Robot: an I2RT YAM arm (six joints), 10 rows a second.
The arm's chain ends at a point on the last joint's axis. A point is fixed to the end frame.
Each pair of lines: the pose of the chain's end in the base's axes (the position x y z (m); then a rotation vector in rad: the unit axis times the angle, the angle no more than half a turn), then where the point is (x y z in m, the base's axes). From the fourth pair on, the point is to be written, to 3 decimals.
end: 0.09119 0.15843 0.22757 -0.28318 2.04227 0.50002
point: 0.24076 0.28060 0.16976
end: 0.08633 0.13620 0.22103 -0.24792 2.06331 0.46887
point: 0.23938 0.25199 0.15934
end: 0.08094 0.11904 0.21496 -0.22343 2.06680 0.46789
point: 0.23568 0.23263 0.15340
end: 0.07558 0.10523 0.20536 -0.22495 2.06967 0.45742
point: 0.231 0.218 0.143
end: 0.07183 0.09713 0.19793 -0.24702 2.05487 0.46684
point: 0.226 0.213 0.138
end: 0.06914 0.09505 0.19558 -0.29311 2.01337 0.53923
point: 0.217 0.222 0.144
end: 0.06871 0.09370 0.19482 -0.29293 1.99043 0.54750
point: 0.217 0.222 0.148
